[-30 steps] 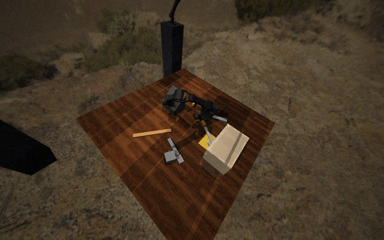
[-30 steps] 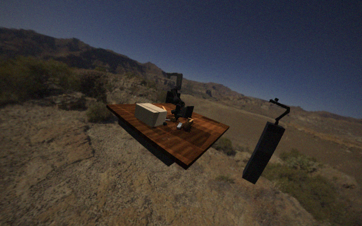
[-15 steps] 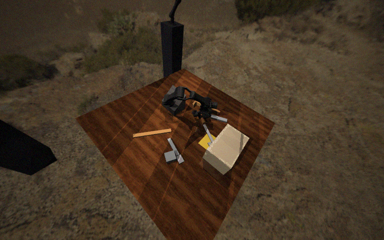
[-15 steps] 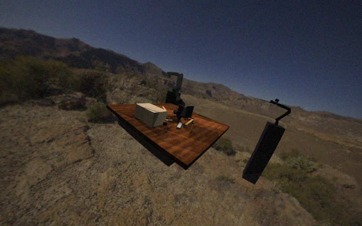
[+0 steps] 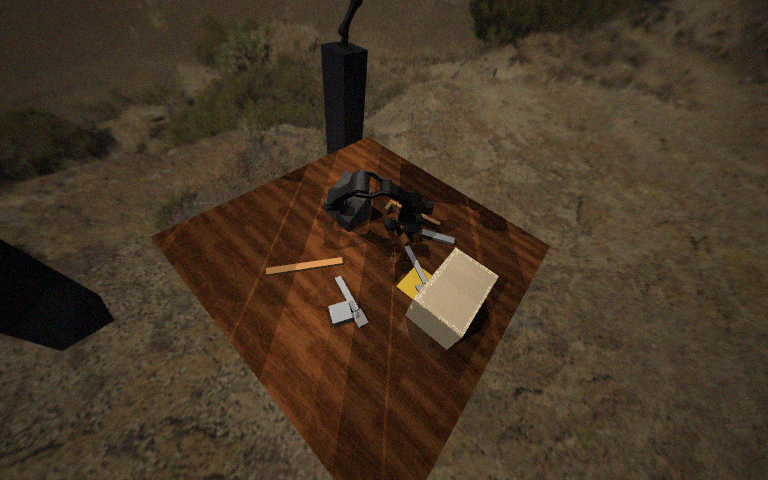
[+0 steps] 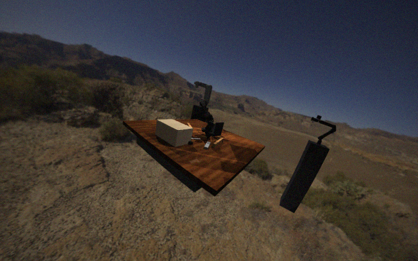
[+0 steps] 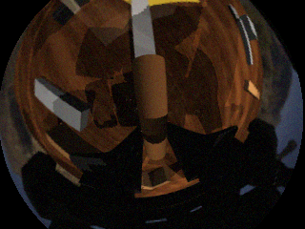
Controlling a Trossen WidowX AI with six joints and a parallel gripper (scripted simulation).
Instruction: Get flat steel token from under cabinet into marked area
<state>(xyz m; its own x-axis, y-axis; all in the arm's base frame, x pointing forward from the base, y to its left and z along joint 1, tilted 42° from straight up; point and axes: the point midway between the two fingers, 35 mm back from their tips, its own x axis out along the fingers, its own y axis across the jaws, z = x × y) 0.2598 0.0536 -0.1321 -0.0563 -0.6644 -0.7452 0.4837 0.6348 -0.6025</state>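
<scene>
Now: the grey bar 140 mm ahead of my gripper tip and 110 mm to the left of it. Also, from my gripper tip: steel token (240 mm ahead, 170 mm to the right); wooden stick (430 mm to the right, 170 mm behind); grey scraper (420 mm to the right, 90 mm ahead).
</scene>
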